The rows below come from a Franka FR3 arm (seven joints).
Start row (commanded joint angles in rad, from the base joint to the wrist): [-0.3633, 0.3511, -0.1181, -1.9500, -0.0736, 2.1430, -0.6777]
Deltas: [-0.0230, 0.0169, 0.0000, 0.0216, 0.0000, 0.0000, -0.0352]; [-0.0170, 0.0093, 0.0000, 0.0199, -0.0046, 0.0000, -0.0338]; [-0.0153, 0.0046, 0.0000, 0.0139, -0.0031, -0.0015, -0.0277]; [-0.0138, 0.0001, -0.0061, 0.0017, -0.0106, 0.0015, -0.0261]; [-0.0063, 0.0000, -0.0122, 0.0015, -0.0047, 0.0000, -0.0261]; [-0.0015, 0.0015, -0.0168, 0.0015, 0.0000, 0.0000, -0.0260]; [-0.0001, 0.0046, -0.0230, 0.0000, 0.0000, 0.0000, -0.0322]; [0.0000, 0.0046, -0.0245, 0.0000, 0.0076, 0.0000, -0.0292]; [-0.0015, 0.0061, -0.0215, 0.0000, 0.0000, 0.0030, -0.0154]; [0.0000, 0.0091, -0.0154, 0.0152, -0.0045, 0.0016, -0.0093]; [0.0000, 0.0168, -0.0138, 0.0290, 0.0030, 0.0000, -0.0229]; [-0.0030, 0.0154, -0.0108, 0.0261, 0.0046, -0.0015, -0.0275]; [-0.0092, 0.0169, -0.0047, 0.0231, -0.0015, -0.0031, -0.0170]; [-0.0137, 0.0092, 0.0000, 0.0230, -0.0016, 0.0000, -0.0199]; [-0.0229, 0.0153, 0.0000, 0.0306, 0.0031, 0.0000, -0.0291]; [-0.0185, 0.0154, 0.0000, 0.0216, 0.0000, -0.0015, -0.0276]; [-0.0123, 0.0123, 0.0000, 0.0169, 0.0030, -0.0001, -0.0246]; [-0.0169, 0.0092, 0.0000, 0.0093, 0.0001, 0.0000, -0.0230]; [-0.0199, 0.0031, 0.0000, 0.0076, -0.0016, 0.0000, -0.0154]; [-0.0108, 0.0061, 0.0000, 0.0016, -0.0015, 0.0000, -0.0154]
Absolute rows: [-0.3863, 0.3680, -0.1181, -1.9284, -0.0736, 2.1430, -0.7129]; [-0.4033, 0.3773, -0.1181, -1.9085, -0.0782, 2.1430, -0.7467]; [-0.4186, 0.3819, -0.1181, -1.8946, -0.0813, 2.1415, -0.7744]; [-0.4324, 0.3820, -0.1242, -1.8929, -0.0919, 2.1430, -0.8005]; [-0.4387, 0.3820, -0.1364, -1.8914, -0.0966, 2.1430, -0.8266]; [-0.4402, 0.3835, -0.1532, -1.8899, -0.0966, 2.1430, -0.8526]; [-0.4403, 0.3881, -0.1762, -1.8899, -0.0966, 2.1430, -0.8848]; [-0.4403, 0.3927, -0.2007, -1.8899, -0.0890, 2.1430, -0.9140]; [-0.4418, 0.3988, -0.2222, -1.8899, -0.0890, 2.1460, -0.9294]; [-0.4418, 0.4079, -0.2376, -1.8747, -0.0935, 2.1476, -0.9387]; [-0.4418, 0.4247, -0.2514, -1.8457, -0.0905, 2.1476, -0.9616]; [-0.4448, 0.4401, -0.2622, -1.8196, -0.0859, 2.1461, -0.9891]; [-0.4540, 0.4570, -0.2669, -1.7965, -0.0874, 2.1430, -1.0061]; [-0.4677, 0.4662, -0.2669, -1.7735, -0.0890, 2.1430, -1.0260]; [-0.4906, 0.4815, -0.2669, -1.7429, -0.0859, 2.1430, -1.0551]; [-0.5091, 0.4969, -0.2669, -1.7213, -0.0859, 2.1415, -1.0827]; [-0.5214, 0.5092, -0.2669, -1.7044, -0.0829, 2.1414, -1.1073]; [-0.5383, 0.5184, -0.2669, -1.6951, -0.0828, 2.1414, -1.1303]; [-0.5582, 0.5215, -0.2669, -1.6875, -0.0844, 2.1414, -1.1457]; [-0.5690, 0.5276, -0.2669, -1.6859, -0.0859, 2.1414, -1.1611]
